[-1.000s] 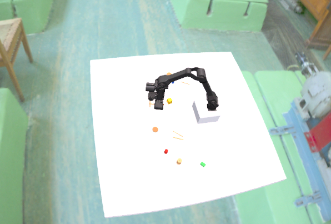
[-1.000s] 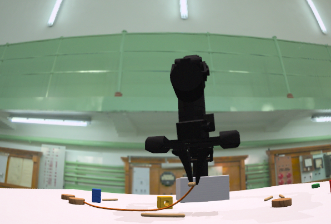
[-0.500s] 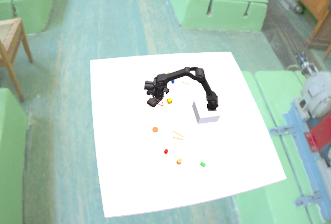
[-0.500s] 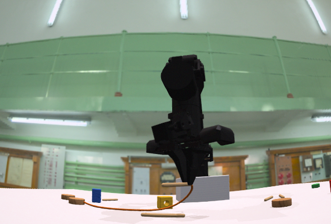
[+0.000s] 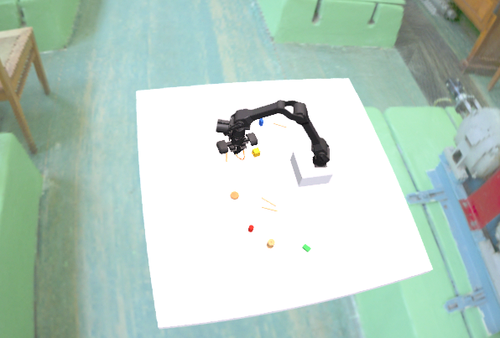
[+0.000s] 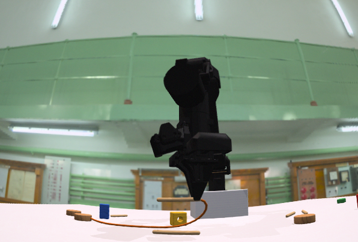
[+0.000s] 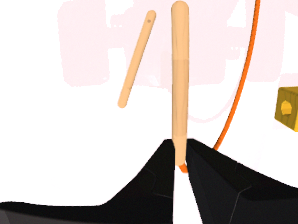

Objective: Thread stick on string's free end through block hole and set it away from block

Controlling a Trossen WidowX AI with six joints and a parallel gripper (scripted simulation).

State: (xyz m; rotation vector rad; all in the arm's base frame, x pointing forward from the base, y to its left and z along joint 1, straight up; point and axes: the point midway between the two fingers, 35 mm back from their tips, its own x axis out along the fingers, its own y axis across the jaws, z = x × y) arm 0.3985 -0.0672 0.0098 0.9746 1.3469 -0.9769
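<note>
Right now the yellow wooden block is 11 cm behind my gripper tip, 4 cm to the right of it and 4 cm below it. Round my gripper tip: blue block 23 cm to the right, 15 cm behind, 4 cm below; red piece 37 cm to the left, 5 cm behind, 4 cm below; wooden cylinder 45 cm to the left, 12 cm behind, 4 cm below.
</note>
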